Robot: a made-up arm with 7 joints.
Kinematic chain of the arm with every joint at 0, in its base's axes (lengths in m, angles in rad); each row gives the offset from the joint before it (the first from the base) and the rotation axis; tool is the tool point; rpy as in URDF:
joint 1: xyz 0 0 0.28 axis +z
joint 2: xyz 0 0 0 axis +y
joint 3: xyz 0 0 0.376 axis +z
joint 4: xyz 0.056 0 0 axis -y
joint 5: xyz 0.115 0 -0.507 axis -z
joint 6: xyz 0 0 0 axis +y
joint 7: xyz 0.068 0 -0.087 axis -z
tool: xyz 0 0 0 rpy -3.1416 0 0
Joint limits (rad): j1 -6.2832..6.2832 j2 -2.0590..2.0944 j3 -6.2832..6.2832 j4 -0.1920..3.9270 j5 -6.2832..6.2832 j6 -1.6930..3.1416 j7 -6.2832..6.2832
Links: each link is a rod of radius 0.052 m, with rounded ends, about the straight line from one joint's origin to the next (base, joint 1, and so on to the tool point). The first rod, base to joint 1, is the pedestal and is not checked.
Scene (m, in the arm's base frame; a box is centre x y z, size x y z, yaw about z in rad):
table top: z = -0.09
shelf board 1: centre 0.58 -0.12 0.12 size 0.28 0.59 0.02 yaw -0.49
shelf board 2: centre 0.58 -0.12 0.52 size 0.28 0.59 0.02 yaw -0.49
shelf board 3: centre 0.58 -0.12 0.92 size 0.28 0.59 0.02 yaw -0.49
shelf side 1: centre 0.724 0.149 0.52 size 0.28 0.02 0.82 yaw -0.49
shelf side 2: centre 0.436 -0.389 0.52 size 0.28 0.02 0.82 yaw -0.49
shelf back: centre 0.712 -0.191 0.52 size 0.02 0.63 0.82 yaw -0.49
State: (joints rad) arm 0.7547 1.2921 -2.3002 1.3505 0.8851 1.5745 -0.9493
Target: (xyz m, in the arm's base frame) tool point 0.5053 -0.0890 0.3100
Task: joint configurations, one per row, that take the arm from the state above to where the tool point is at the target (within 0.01 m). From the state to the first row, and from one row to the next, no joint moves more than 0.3 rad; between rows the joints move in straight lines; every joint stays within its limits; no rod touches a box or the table.
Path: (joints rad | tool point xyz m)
1: 0.8627 1.4312 -2.5140 1.1112 0.8114 1.6686 -0.9493 | 0.3733 -0.1771 0.7341
2: 0.9707 1.5702 -2.7278 0.8718 0.7376 1.7626 -0.9493 | 0.2471 -0.1091 0.7201
3: 1.2018 1.5501 -2.5283 0.7578 0.7215 1.8829 -0.9493 | 0.2974 -0.1164 0.6148
4: 1.4329 1.5300 -2.3287 0.6438 0.7054 2.0032 -0.9493 | 0.3313 -0.0854 0.5043
5: 1.6641 1.5100 -2.1292 0.5298 0.6894 2.1235 -0.9493 | 0.3337 -0.0331 0.3997
6: 1.8952 1.4899 -1.9297 0.4158 0.6733 2.2438 -0.9493 | 0.3021 0.0194 0.3100
7: 1.6946 1.4498 -1.8728 0.5665 0.7323 2.1132 -0.9493 | 0.3721 -0.0034 0.3124
8: 1.4939 1.4097 -1.8159 0.7171 0.7914 1.9826 -0.9493 | 0.4409 -0.0398 0.3118
9: 1.2933 1.3696 -1.7590 0.8678 0.8505 1.8520 -0.9493 | 0.5053 -0.0890 0.3100

